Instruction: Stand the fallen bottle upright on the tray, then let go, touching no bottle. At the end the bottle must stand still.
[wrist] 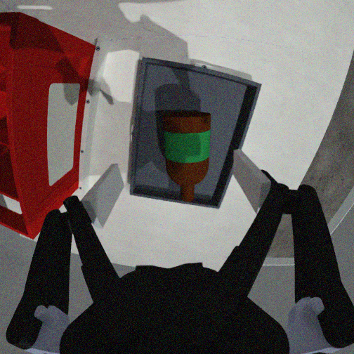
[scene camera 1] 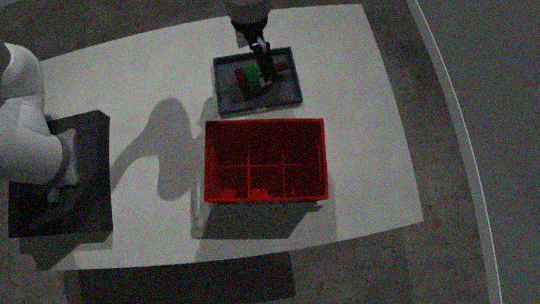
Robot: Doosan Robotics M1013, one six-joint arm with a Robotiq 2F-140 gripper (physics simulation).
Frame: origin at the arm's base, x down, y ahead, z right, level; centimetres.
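Seen in the pictures: gripper, fingertip midpoint: (scene camera 1: 254,64); arm's base at its link origin: (scene camera 1: 55,162).
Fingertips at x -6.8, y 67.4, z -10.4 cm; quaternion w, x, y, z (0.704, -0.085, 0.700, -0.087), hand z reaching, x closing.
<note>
Offsets run from my fingertips to a thing's middle. "spot": to the spot under its first point. Level surfaces: height alone.
The fallen bottle @(dz -2.0, dx +9.6, dy +2.7 cm) (scene camera 1: 251,74) (wrist: 187,146), brown with a green band, lies on its side on the dark grey tray @(spot: dz +3.3, dx +13.2, dy -9.8 cm) (scene camera 1: 227,102) (wrist: 222,100). In the wrist view its base is toward the top and its neck points down to the tray's near rim. My gripper (scene camera 1: 268,80) (wrist: 175,168) is wide open, with nothing between its fingers. It is above the tray; in the wrist view its fingertips appear on either side of the bottle's lower part and neck. In the scene view a dark finger hides part of the bottle's shoulder.
A red crate @(dz +26.3, dx +5.0, dy -3.0 cm) (scene camera 1: 265,135) (wrist: 35,125) with dividers stands close beside the tray, on the left in the wrist view. The white table @(dx +13.8 cm) (scene camera 1: 370,150) (wrist: 295,90) carries both. The arm's dark base block (scene camera 1: 95,165) is at the left in the scene view.
</note>
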